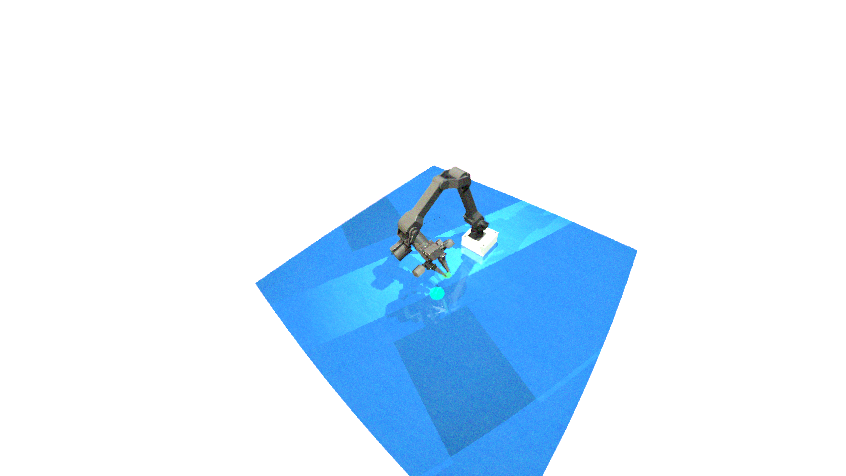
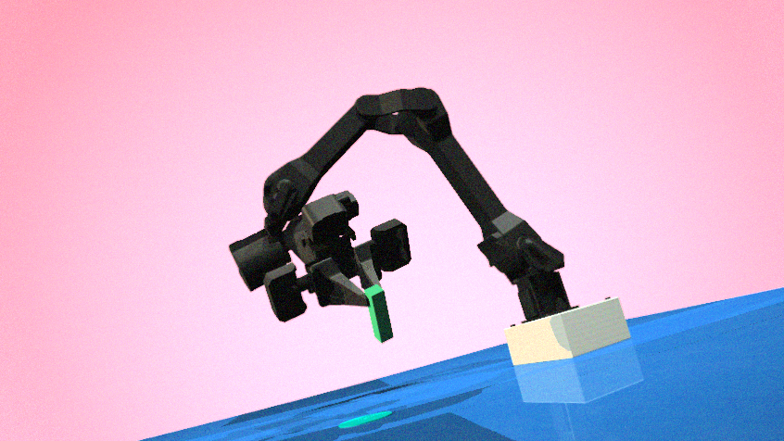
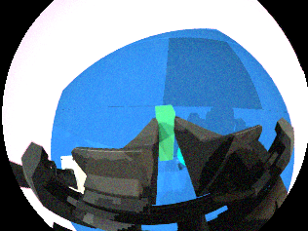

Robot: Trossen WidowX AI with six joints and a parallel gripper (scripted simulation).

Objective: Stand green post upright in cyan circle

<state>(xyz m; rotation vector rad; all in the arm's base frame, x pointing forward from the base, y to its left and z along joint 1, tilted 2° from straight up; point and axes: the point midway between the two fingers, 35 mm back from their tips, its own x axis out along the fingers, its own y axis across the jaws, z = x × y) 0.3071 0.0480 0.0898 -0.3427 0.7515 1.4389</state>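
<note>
Now: gripper tip 12 cm above the cyan circle, 3 cm to the left of it and 3 cm short of it. Round my gripper tip: green post 2 cm below, 1 cm to the right, 1 cm behind.
</note>
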